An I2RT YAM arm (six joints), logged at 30 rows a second.
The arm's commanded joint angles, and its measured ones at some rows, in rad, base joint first. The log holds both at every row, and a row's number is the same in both.
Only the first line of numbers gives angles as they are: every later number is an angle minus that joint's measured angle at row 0.
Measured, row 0:
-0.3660, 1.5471, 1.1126, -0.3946, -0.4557, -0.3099
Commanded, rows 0 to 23:
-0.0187, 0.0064, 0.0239, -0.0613, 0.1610, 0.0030
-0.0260, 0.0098, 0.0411, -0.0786, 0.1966, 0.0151
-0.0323, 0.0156, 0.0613, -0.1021, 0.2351, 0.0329
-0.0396, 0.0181, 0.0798, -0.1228, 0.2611, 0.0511
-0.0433, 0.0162, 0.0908, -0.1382, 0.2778, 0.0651
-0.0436, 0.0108, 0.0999, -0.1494, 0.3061, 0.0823
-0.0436, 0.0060, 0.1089, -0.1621, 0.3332, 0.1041
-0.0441, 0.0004, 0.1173, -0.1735, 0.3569, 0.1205
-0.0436, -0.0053, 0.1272, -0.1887, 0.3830, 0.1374
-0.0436, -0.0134, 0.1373, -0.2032, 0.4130, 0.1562
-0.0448, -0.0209, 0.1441, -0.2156, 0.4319, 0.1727
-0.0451, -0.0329, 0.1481, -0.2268, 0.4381, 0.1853
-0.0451, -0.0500, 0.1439, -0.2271, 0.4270, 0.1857
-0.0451, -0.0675, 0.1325, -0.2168, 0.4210, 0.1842
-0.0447, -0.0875, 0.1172, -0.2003, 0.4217, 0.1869
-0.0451, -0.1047, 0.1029, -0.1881, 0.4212, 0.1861
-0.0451, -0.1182, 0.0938, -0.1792, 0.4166, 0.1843
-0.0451, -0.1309, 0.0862, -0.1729, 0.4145, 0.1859
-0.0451, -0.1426, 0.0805, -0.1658, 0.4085, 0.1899
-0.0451, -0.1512, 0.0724, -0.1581, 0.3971, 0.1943
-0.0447, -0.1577, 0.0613, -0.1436, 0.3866, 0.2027
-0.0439, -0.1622, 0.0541, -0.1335, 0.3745, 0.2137
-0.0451, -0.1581, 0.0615, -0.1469, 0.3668, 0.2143
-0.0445, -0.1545, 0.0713, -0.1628, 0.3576, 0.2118
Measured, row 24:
-0.0458, -0.1576, 0.0641, -0.1896, 0.3872, 0.1853
